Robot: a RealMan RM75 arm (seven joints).
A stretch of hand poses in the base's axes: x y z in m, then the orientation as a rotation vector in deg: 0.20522, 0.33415, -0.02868, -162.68, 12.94, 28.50; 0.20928, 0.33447, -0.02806, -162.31, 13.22, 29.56; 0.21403, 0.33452, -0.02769, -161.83, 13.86, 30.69; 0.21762, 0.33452, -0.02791, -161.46, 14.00, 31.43; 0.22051, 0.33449, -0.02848, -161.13, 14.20, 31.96; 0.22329, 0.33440, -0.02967, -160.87, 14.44, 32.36; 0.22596, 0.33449, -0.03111, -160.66, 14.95, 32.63; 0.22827, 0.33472, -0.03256, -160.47, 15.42, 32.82; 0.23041, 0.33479, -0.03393, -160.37, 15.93, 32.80; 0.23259, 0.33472, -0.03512, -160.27, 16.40, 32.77; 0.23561, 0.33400, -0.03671, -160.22, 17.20, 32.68; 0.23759, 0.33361, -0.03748, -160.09, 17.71, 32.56; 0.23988, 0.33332, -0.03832, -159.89, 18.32, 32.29; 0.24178, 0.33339, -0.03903, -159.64, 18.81, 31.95; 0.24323, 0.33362, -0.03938, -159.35, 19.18, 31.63; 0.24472, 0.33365, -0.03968, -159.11, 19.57, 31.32; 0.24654, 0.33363, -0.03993, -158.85, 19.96, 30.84; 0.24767, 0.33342, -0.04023, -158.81, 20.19, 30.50; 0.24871, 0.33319, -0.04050, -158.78, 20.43, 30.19; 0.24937, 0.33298, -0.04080, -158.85, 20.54, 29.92; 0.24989, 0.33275, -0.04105, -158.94, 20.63, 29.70
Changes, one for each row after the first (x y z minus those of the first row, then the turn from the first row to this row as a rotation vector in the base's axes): 0.00406, 0.00032, 0.00062, 0.19, 0.77, -0.14; 0.00881, 0.00037, 0.00099, 0.41, 1.62, -0.53; 0.01240, 0.00037, 0.00077, 0.66, 2.16, -0.62; 0.01529, 0.00034, 0.00020, 0.87, 2.56, -0.75; 0.01807, 0.00025, -0.00099, 1.03, 2.87, -0.92; 0.02074, 0.00034, -0.00243, 1.09, 3.11, -1.27; 0.02305, 0.00057, -0.00388, 1.16, 3.30, -1.59; 0.02519, 0.00064, -0.00525, 1.15, 3.34, -1.95; 0.02737, 0.00057, -0.00644, 1.16, 3.37, -2.29; 0.03039, -0.00015, -0.00803, 1.05, 3.38, -2.83; 0.03237, -0.00054, -0.00880, 1.08, 3.35, -3.21; 0.03466, -0.00083, -0.00964, 1.17, 3.24, -3.69; 0.03656, -0.00076, -0.01035, 1.35, 3.07, -4.10; 0.03801, -0.00053, -0.01070, 1.58, 2.90, -4.45; 0.03950, -0.00050, -0.01100, 1.76, 2.74, -4.80; 0.04132, -0.00052, -0.01125, 1.98, 2.46, -5.17; 0.04245, -0.00073, -0.01155, 2.00, 2.25, -5.37; 0.04349, -0.00096, -0.01182, 2.01, 2.06, -5.57; 0.04415, -0.00117, -0.01212, 1.95, 1.88, -5.66; 0.04467, -0.00140, -0.01237, 1.86, 1.73, -5.73
